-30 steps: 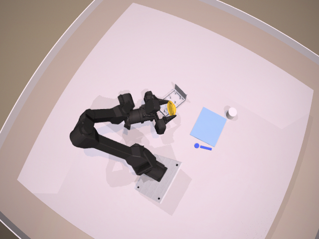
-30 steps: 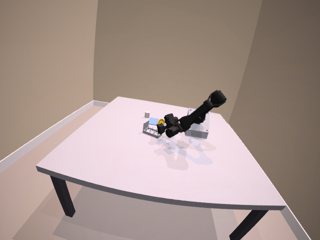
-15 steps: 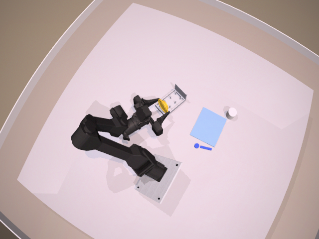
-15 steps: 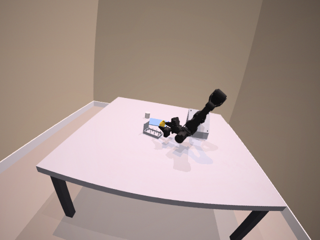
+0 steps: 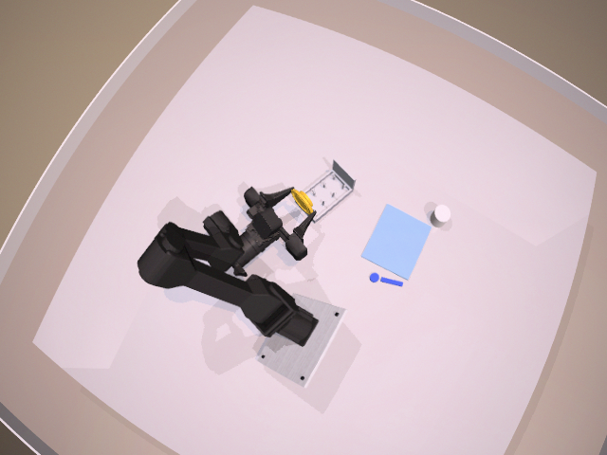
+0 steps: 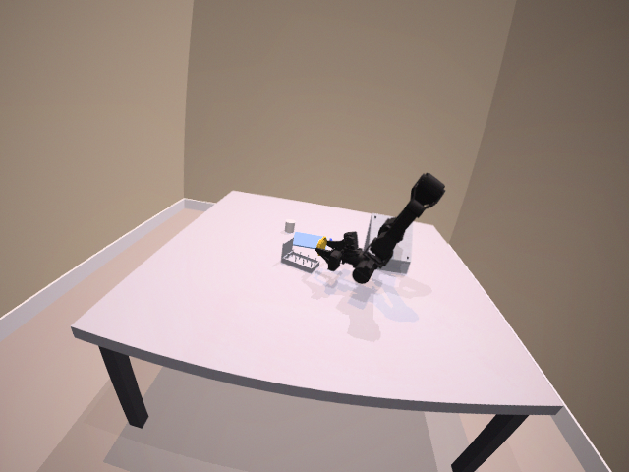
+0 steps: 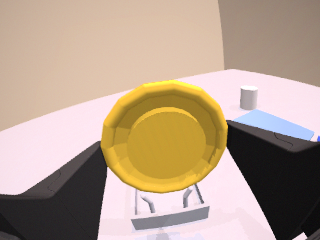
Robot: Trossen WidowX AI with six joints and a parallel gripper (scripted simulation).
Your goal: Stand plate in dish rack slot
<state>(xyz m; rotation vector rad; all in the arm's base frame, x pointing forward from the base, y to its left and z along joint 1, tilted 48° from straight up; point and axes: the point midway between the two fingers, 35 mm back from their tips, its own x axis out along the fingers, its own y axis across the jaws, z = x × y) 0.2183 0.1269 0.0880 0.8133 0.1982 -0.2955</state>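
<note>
My gripper tip is now 6 cm short of the grey dish rack, 2 cm to the left of it and 8 cm above it. Also, from my gripper tip: light blue mat: 5 cm ahead, 23 cm to the right, 10 cm below; blue spoon: 5 cm behind, 24 cm to the right, 10 cm below; yellow plate: 1 cm behind.
</note>
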